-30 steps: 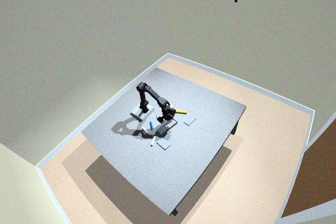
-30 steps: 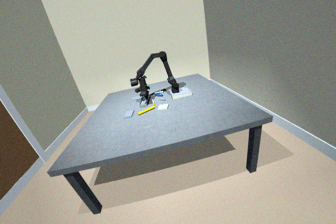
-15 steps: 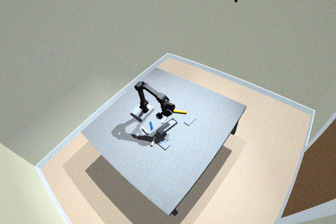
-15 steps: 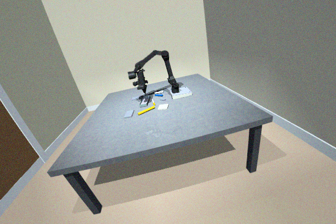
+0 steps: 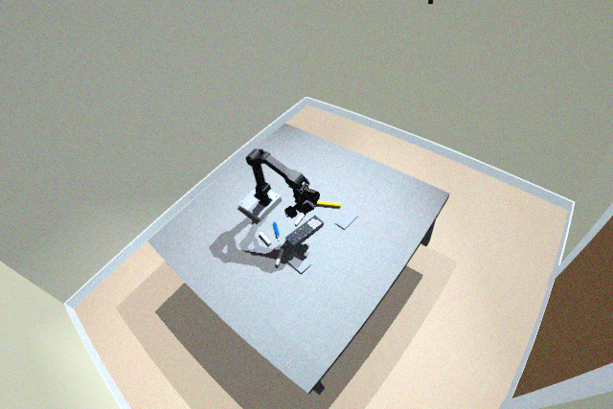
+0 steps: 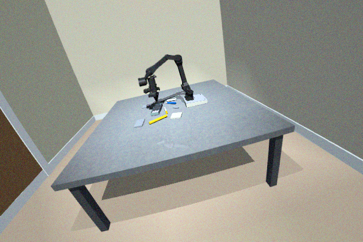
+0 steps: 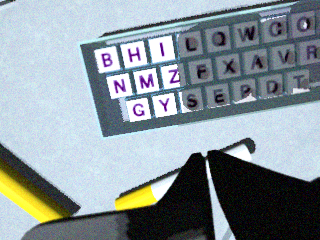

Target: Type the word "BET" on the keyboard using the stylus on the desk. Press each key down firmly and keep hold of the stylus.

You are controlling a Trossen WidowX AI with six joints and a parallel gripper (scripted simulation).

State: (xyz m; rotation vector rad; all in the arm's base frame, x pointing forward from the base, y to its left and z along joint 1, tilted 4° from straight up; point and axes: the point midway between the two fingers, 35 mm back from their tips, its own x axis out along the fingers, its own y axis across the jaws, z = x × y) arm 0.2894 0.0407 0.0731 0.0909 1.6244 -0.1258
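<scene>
Right now my gripper tip is 150 mm to the left of the stylus, 90 mm past it and 90 mm above it. From my gripper tip the other things lie so: grey stylus tip 170 mm to the right, 90 mm below, 60 mm behind; white pad 160 mm to the left, 140 mm behind, 90 mm below; yellow marker 170 mm to the left, 90 mm below.
</scene>
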